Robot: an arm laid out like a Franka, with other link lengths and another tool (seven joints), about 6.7 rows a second.
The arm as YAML. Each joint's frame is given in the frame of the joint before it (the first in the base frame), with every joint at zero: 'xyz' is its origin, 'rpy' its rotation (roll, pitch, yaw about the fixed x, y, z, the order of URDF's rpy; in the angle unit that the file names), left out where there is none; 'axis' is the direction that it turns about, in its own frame. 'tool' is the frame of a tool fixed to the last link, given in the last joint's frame.
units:
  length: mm
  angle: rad
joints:
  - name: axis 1
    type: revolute
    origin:
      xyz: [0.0, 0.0, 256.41]
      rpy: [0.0, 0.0, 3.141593]
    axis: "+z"
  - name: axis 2
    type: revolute
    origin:
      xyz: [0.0, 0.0, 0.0]
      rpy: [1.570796, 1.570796, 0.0]
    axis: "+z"
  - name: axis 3
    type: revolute
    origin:
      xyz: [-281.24, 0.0, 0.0]
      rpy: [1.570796, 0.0, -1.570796]
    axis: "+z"
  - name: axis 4
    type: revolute
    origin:
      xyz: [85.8, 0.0, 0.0]
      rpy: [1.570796, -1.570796, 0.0]
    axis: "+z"
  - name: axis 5
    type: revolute
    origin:
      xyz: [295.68, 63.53, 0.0]
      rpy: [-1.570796, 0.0, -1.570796]
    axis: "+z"
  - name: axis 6
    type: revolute
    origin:
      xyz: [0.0, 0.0, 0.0]
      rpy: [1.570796, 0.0, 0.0]
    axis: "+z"
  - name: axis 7
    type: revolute
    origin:
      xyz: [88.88, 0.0, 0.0]
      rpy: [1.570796, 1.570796, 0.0]
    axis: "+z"
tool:
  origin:
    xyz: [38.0, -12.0, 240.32]
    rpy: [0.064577, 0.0, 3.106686]
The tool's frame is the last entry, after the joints.
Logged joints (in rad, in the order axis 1, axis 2, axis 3, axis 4, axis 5, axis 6, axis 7), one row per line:
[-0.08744, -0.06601, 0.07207, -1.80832, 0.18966, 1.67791, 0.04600]
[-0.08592, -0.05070, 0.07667, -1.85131, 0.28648, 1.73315, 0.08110]
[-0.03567, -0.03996, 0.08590, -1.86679, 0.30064, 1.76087, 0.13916]
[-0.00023, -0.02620, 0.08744, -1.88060, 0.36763, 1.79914, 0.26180]
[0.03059, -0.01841, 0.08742, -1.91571, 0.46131, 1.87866, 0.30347]
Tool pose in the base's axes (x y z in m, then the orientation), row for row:
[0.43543, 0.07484, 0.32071, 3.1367, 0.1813, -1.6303]
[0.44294, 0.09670, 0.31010, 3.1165, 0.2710, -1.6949]
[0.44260, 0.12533, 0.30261, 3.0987, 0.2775, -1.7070]
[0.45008, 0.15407, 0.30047, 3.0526, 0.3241, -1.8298]
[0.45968, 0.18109, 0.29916, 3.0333, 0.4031, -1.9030]
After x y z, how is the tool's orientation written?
As angles about the fixed x, y, z axes (roll, pitch, yaw), in radians.
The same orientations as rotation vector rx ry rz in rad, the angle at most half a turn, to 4 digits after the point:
[-2.0625, 2.1880, 0.1928]
[-1.9502, 2.2010, 0.2930]
[-1.9417, 2.2126, 0.3178]
[-1.7932, 2.2955, 0.3932]
[-1.6737, 2.2938, 0.4621]

